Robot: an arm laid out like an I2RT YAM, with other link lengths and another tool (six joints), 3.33 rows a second.
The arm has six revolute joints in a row. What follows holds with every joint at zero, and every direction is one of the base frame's. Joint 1 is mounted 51.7 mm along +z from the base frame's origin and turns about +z. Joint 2 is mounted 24.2 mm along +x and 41 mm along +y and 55.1 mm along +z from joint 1 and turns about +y. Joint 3 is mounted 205.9 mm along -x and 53.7 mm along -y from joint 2 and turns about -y. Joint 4 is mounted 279.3 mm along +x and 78.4 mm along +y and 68.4 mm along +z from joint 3 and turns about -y. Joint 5 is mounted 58.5 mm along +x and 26.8 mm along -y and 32 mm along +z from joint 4 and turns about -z. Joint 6 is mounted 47 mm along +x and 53.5 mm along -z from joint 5 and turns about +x. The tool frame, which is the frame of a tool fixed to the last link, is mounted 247 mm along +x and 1 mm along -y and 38 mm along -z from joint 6; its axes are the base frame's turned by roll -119, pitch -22 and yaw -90 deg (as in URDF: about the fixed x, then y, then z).
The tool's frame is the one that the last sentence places.
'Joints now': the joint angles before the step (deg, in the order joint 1, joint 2, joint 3, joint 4, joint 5, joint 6). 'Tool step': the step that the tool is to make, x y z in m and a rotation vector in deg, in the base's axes. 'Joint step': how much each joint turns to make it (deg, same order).
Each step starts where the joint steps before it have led.
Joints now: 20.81 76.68 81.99 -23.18 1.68 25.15
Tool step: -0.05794 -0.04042 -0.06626 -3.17 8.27 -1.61
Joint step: -2.25 -12.60 -13.44 -8.01 -0.52 -0.43
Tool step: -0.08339 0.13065 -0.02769 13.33 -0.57 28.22
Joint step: 0.23 -7.56 -19.12 16.45 -30.62 -0.17
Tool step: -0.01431 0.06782 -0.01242 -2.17 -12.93 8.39
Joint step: 10.84 5.16 -5.66 18.56 4.53 -6.94
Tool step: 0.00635 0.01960 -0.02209 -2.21 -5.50 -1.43
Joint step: 5.85 4.67 -2.85 9.81 8.18 -3.28
